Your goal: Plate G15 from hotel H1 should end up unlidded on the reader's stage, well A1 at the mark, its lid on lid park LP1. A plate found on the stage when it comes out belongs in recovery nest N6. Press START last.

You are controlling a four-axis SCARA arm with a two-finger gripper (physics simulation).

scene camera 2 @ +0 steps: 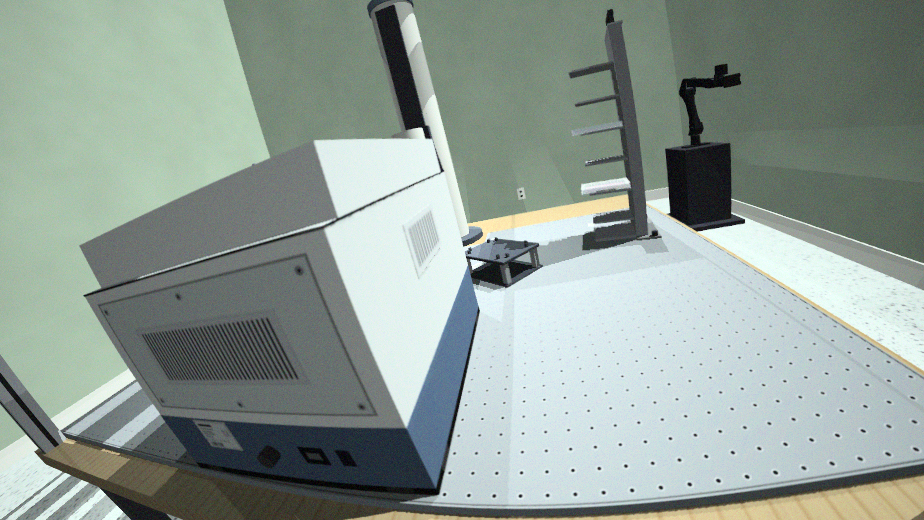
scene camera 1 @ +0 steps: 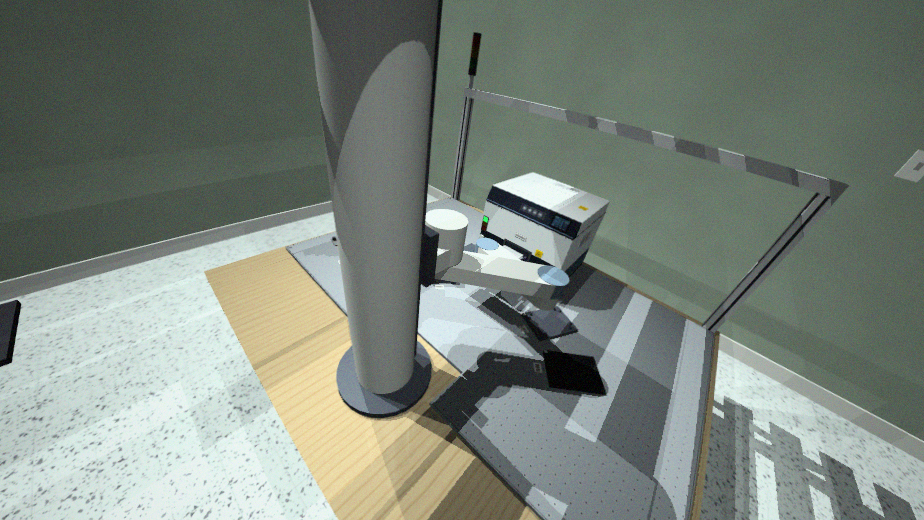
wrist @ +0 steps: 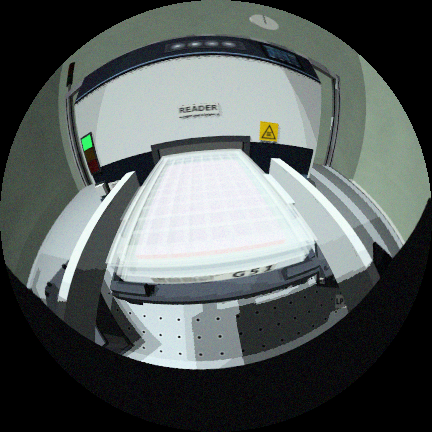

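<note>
A clear plate labelled G51 lies on the dark stage in front of the reader. It looks covered, but its lid is hard to make out. My gripper is open, with one finger along each long side of the plate. The arm blocks the plate in scene camera 1. Hotel shelves stand at the back in scene camera 2, with a white plate-like item on a lower shelf; no label is readable. Reader buttons show above the front, their marks unreadable.
A dark four-legged stand stands near the column. Another raised dark platform lies right of the arm. An LP label shows at lower right. A status light glows green. A frame stands behind the reader.
</note>
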